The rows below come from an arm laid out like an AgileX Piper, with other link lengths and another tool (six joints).
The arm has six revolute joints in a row. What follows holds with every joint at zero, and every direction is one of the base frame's. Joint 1 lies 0.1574 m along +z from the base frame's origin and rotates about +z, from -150 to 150 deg. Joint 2 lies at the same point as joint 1 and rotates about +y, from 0 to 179.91 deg. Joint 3 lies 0.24 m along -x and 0.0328 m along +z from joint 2 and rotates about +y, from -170 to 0 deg. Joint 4 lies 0.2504 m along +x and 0.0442 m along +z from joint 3 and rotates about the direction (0.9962, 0, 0.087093), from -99.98 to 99.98 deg. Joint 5 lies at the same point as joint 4 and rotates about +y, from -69.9 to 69.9 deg. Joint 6 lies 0.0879 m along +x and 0.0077 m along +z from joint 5 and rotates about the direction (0.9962, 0, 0.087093), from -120 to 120 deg. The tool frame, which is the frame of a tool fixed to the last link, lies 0.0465 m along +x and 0.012 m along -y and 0.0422 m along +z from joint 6; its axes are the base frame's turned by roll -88.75, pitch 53.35 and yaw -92.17 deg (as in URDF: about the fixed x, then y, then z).
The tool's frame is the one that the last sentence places.
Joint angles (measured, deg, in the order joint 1, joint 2, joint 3, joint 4, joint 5, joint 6), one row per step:
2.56, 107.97, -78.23, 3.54, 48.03, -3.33
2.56, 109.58, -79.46, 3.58, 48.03, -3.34
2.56, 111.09, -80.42, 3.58, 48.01, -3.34
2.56, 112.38, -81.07, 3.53, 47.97, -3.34
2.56, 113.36, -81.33, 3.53, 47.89, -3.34
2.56, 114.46, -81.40, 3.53, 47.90, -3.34
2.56, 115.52, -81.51, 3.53, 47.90, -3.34
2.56, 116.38, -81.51, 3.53, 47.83, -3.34
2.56, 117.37, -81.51, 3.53, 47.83, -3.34
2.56, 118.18, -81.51, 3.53, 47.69, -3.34
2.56, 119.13, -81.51, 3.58, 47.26, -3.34
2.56, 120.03, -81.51, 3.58, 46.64, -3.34
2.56, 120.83, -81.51, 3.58, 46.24, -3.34
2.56, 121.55, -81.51, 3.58, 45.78, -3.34
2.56, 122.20, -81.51, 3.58, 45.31, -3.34
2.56, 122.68, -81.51, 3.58, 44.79, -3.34
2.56, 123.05, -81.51, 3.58, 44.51, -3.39
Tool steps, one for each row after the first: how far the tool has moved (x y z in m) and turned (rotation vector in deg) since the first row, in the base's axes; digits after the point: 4 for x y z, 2 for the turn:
0.0047, 0.0003, -0.0051, 0.02, 0.38, -0.01
0.0084, 0.0004, -0.0111, -0.01, 0.91, -0.01
0.0108, 0.0005, -0.0173, -0.08, 1.51, 0.01
0.0118, 0.0005, -0.0232, -0.11, 2.15, 0.01
0.0117, 0.0005, -0.0311, -0.16, 3.19, 0.01
0.0118, 0.0005, -0.0386, -0.20, 4.13, 0.01
0.0114, 0.0005, -0.0450, -0.24, 4.92, 0.00
0.0108, 0.0004, -0.0525, -0.28, 5.91, 0.00
0.0105, 0.0004, -0.0585, -0.32, 6.58, 0.00
0.0106, 0.0004, -0.0652, -0.31, 7.10, -0.05
0.0111, 0.0004, -0.0713, -0.34, 7.38, -0.09
0.0112, 0.0003, -0.0769, -0.37, 7.78, -0.11
0.0113, 0.0003, -0.0819, -0.40, 8.04, -0.13
0.0116, 0.0002, -0.0863, -0.42, 8.22, -0.16
0.0121, 0.0002, -0.0894, -0.44, 8.18, -0.18
0.0123, 0.0002, -0.0919, -0.46, 8.27, -0.15

